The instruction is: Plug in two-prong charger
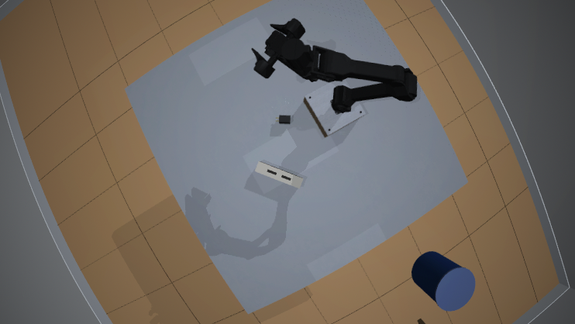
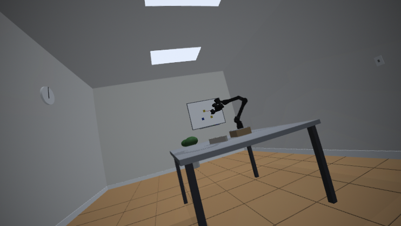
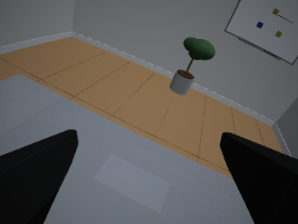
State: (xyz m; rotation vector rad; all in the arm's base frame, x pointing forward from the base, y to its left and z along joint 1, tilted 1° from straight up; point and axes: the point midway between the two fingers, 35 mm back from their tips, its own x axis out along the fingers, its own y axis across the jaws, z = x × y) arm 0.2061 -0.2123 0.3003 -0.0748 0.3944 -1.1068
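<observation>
Right now the black two-prong charger is 3 cm ahead of my gripper tip, 20 cm to the left of it and 35 cm below it.
</observation>
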